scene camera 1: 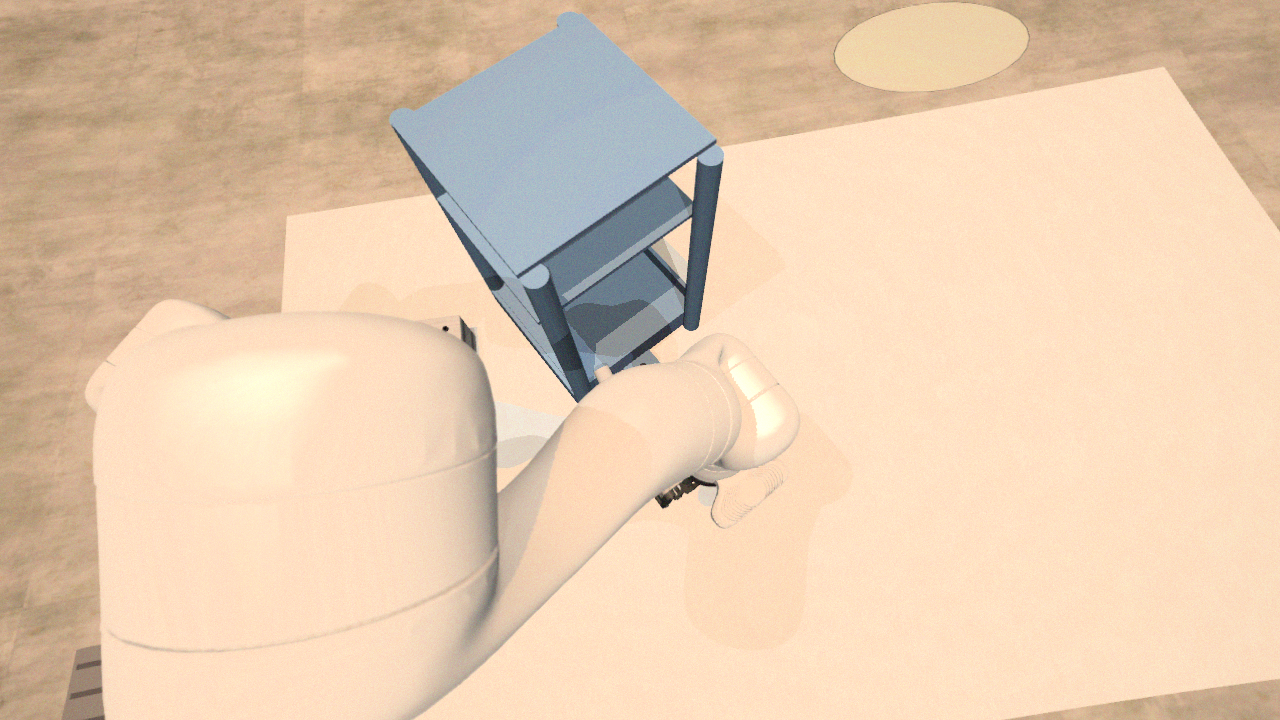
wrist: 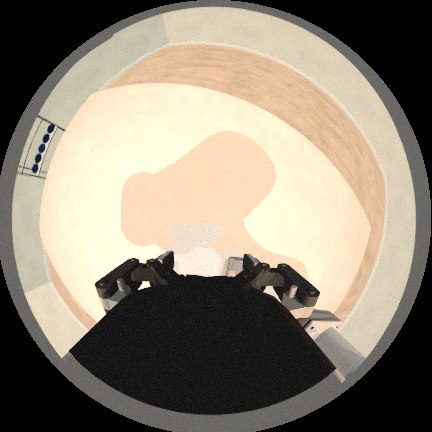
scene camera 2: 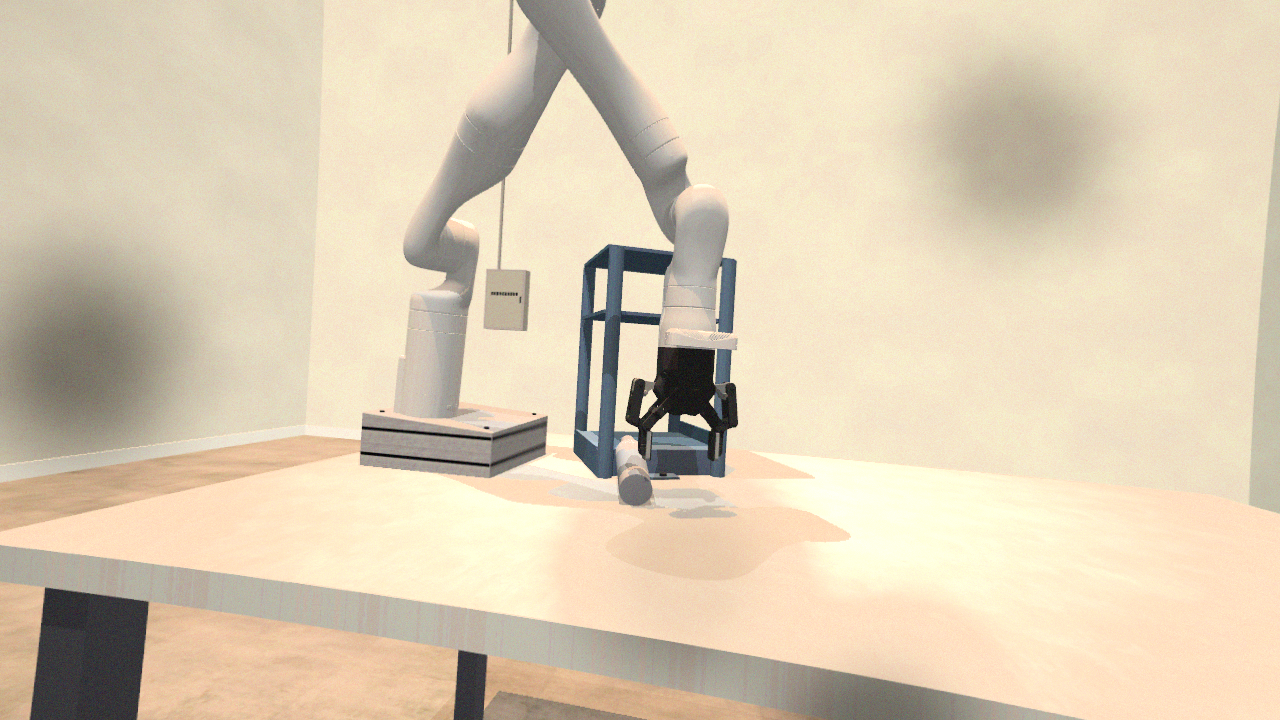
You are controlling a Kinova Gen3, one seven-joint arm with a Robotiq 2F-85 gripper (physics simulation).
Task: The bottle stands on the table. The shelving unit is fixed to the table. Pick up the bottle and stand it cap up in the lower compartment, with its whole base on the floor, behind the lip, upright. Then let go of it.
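Where they show: gripper, fingertip midpoint: [wrist: 207, 260] [scene camera 2: 679, 459]; arm's base at its link origin: [wrist: 321, 337] [scene camera 2: 428, 413].
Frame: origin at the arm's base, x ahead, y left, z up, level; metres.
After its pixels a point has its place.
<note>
The pale grey bottle [scene camera 1: 603, 372] @[x 0.341, y 0.002, z -0.016 m] [scene camera 2: 634, 483] @[x 0.372, y -0.173, z -0.051 m] [wrist: 234, 266] @[x 0.387, y -0.160, z -0.042 m] lies on its side on the table, its round base facing scene camera 2 and its cap end towards the shelving unit. The arm hides most of it in scene camera 1. The blue shelving unit [scene camera 1: 554, 143] @[x 0.355, y 0.117, z 0.297 m] [scene camera 2: 611, 358] @[x 0.309, y -0.024, z 0.111 m] stands behind it; its lower compartment has a front lip [scene camera 2: 689, 462] @[x 0.443, y 0.052, z -0.060 m] and holds no bottle. My gripper [scene camera 2: 681, 445] @[x 0.429, y -0.165, z -0.017 m] [wrist: 207, 260] @[x 0.429, y -0.165, z -0.017 m] is open and empty, pointing down above the table. In scene camera 2 its fingers appear right of the bottle and higher.
The table [scene camera 1: 984, 358] @[x 0.882, y -0.115, z -0.082 m] [scene camera 2: 358, 537] @[x 0.116, y -0.359, z -0.082 m] carries the robot's base block [scene camera 2: 429, 440] @[x 0.039, y -0.070, z -0.033 m] left of the shelving unit. The shelf's front posts stand close to the bottle's cap end. A middle shelf [scene camera 1: 626, 232] @[x 0.407, y 0.073, z 0.190 m] lies above the lower compartment. A grey box [scene camera 2: 506, 300] is on the wall.
</note>
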